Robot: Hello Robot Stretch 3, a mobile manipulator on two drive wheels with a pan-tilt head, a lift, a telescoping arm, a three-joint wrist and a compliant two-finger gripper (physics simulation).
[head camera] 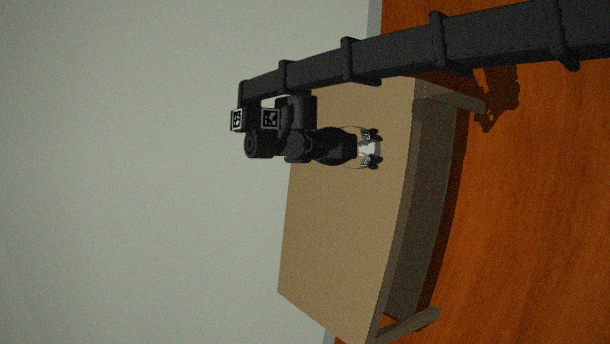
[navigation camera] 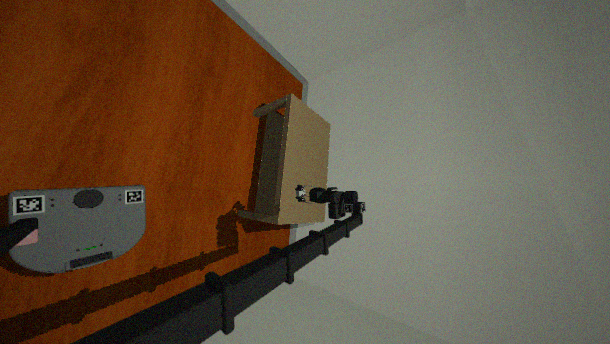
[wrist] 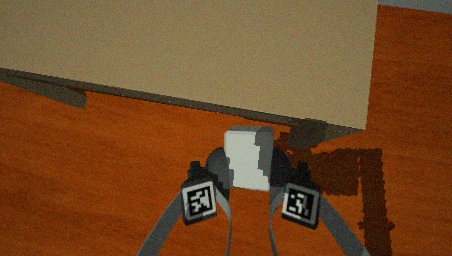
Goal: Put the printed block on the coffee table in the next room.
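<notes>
The printed block [head camera: 369,147] [navigation camera: 301,193] [wrist: 245,161] is a small pale white box. It sits between the two rounded fingertips of my gripper [head camera: 375,148] [navigation camera: 300,193] [wrist: 250,167], which is shut on it. The coffee table [head camera: 345,215] [navigation camera: 306,150] [wrist: 200,50] has a flat tan top and stands against the wall. In the head view the gripper and block overlap the tabletop. In the wrist view the block shows against the floor just short of the table's long edge, near a corner. Its exact height over the table is hard to tell.
The long dark telescoping arm [head camera: 400,52] [navigation camera: 250,285] reaches out to the wrist. The robot's grey base [navigation camera: 95,225] stands on the orange wooden floor [head camera: 525,225] [navigation camera: 150,100] [wrist: 125,190]. A pale wall [head camera: 125,175] [navigation camera: 475,175] rises behind the table. Shadows of arm and wrist fall on the floor.
</notes>
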